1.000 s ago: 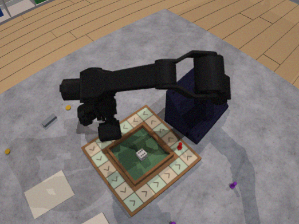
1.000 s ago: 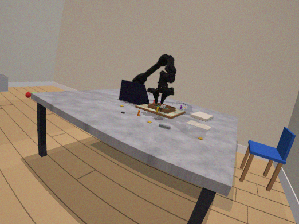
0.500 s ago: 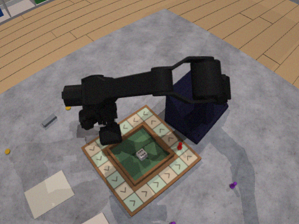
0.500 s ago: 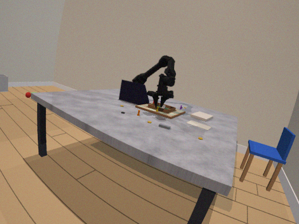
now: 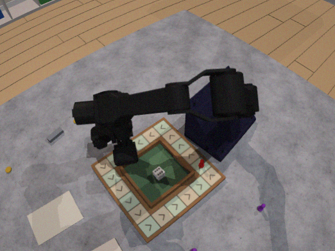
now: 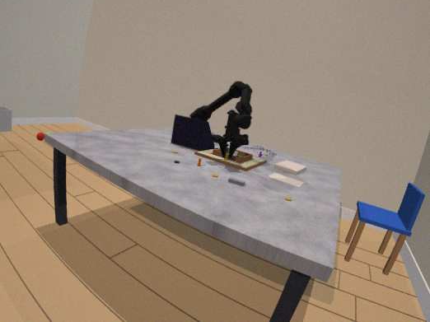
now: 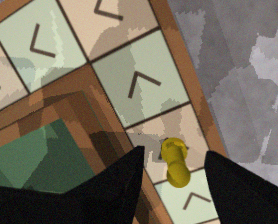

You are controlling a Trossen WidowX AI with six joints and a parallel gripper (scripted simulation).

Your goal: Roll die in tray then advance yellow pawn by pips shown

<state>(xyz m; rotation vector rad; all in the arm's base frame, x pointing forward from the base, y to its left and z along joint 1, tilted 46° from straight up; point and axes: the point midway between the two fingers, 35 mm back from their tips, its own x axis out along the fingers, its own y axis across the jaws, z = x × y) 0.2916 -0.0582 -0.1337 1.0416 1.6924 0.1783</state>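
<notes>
The white die is 10 mm behind my gripper tip and 130 mm to the left of it. The rest, counted from my gripper tip: green tray: 10 mm behind, 120 mm to the left, 20 mm below; yellow pawn: right at my gripper tip; orange pawn: 50 mm behind, 170 mm to the right, 10 mm below.
</notes>
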